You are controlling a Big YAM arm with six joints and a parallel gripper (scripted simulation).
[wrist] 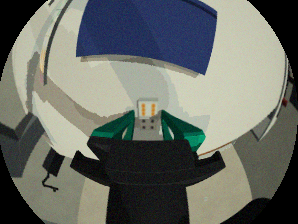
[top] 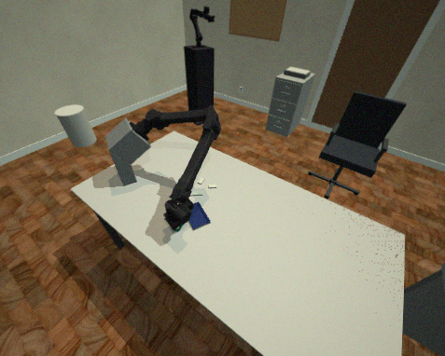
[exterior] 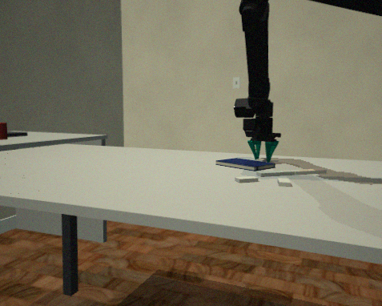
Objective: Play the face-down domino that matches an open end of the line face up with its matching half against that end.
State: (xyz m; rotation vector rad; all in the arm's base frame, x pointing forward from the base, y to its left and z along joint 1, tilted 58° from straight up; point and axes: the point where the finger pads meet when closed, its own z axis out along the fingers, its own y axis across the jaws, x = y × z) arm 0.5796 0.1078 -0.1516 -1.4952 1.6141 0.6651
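The white domino is right at my hand. From my hand the other things lie so: book: 10 mm behind, 130 mm to the left.
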